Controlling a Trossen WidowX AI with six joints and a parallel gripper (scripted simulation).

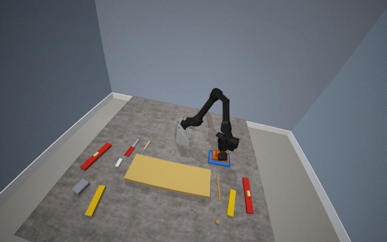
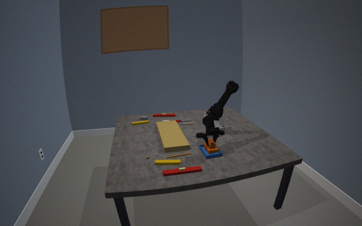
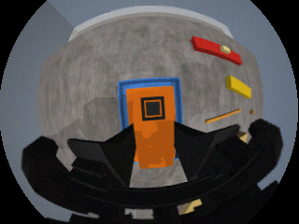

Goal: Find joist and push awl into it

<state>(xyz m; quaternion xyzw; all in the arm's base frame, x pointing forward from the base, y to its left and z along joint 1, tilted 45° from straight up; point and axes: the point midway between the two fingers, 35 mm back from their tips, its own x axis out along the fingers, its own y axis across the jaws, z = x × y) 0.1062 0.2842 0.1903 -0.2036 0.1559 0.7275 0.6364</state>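
My gripper tip is 10 mm to the left of the blue tray and 40 mm above it. The rest, counted from my gripper tip: thin orange stick: 220 mm ahead, 10 mm to the left, 50 mm below; small brown cube: 430 mm ahead, 30 mm to the left, 40 mm below; orange stud finder: 10 mm to the left, 20 mm above.
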